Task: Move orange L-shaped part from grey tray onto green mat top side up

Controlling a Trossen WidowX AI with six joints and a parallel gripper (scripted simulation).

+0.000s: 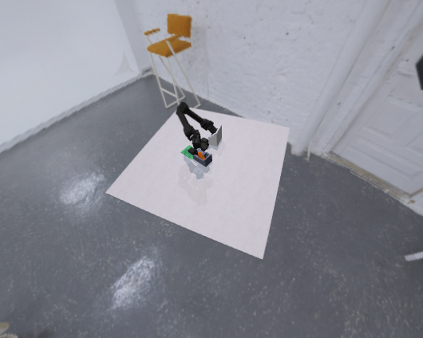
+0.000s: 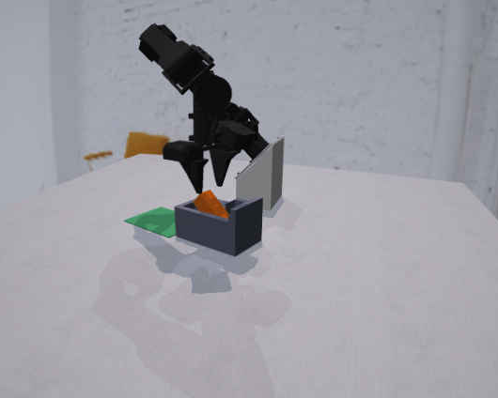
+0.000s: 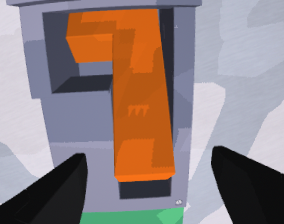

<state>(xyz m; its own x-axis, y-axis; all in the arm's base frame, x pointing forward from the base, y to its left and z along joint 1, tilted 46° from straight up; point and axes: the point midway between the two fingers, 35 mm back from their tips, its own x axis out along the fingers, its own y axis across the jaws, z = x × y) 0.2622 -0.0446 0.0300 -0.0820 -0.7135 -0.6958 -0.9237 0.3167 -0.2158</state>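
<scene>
Right now my gripper tip is 3 cm to the right of the orange L-shaped part and 6 cm above it. Also, from my gripper tip: green mat 7 cm behind, 13 cm to the right, 12 cm below.
</scene>
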